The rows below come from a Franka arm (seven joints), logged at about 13 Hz.
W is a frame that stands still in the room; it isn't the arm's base.
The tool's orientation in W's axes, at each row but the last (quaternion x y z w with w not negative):
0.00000 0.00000 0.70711 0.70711
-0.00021 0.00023 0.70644 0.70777
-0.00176 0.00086 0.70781 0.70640
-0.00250 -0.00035 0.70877 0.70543
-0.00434 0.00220 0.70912 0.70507
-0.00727 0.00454 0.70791 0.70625
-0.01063 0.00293 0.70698 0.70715
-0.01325 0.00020 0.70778 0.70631
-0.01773 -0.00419 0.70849 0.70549
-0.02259 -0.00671 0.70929 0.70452
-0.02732 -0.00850 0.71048 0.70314
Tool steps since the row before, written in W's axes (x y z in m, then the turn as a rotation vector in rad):
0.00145 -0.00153 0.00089 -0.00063 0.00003 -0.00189
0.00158 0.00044 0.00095 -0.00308 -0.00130 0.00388
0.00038 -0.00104 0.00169 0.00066 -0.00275 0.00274
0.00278 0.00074 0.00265 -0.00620 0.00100 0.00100
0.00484 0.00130 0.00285 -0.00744 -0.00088 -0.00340
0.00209 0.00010 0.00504 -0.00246 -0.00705 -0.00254
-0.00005 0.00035 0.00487 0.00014 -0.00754 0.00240
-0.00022 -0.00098 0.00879 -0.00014 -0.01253 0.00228
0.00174 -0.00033 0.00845 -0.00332 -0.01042 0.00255
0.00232 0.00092 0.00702 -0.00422 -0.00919 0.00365
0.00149 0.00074 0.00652 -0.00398 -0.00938 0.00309
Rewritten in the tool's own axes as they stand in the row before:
-0.00153 -0.00145 0.00089 0.00003 0.00063 -0.00189
0.00044 -0.00158 0.00095 -0.00131 0.00308 0.00388
-0.00105 -0.00038 0.00169 -0.00276 -0.00066 0.00273
0.00072 -0.00279 0.00264 0.00103 0.00619 0.00103
0.00125 -0.00486 0.00285 -0.00081 0.00746 -0.00339
0.00001 -0.00211 0.00503 -0.00700 0.00249 -0.00265
0.00026 0.00000 0.00488 -0.00758 -0.00017 0.00225
-0.00115 0.00006 0.00877 -0.01257 0.00013 0.00204
-0.00050 -0.00200 0.00838 -0.01045 0.00329 0.00245
0.00075 -0.00261 0.00694 -0.00924 0.00413 0.00362
0.00055 -0.00183 0.00645 -0.00942 0.00392 0.00304

